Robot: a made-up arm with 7 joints.
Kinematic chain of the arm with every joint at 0, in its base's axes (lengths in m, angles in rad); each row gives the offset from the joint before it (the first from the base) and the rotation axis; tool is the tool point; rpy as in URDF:
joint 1: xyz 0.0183 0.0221 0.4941 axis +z
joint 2: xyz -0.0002 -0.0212 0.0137 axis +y
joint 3: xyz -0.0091 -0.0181 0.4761 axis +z
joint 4: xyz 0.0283 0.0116 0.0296 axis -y
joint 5: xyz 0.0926 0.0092 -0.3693 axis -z
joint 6: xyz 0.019 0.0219 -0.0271 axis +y
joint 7: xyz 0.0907 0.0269 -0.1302 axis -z
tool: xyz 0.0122 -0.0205 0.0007 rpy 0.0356 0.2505 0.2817
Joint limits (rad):
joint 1: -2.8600..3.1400
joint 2: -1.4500..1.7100
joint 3: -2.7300..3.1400
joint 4: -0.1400..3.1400
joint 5: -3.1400..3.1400
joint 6: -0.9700..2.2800
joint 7: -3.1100..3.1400
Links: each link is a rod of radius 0.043 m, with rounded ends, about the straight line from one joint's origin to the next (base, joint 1, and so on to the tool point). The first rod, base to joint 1, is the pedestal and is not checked.
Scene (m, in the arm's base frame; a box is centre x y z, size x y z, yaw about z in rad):
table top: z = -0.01
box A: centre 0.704 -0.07 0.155 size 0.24 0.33 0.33 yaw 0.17
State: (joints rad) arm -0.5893 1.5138 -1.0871 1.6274 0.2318 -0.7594 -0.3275
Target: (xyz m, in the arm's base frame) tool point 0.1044 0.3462 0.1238
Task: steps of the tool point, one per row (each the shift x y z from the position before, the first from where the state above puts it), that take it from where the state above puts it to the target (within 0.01 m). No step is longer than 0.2 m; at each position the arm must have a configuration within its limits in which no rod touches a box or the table.
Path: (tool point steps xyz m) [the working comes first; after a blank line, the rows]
Joints at the target: 0.3299 1.7100 0.4595 0.5301 -0.4113 -0.5308 -0.3804
Straight joint move there: touches the table top.

1: -0.0765 0.0403 -0.0549
2: -0.0733 0.0697 -0.0506
3: -0.0681 0.0955 -0.0377
4: -0.0618 0.1155 -0.0167
5: -0.0547 0.1273 0.0108
6: 0.0726 0.1155 -0.0777
7: 0.0314 0.1441 -0.0502
8: -0.0122 0.1529 -0.0177
9: -0.0496 0.1431 0.0158
10: -0.0748 0.1194 0.0469

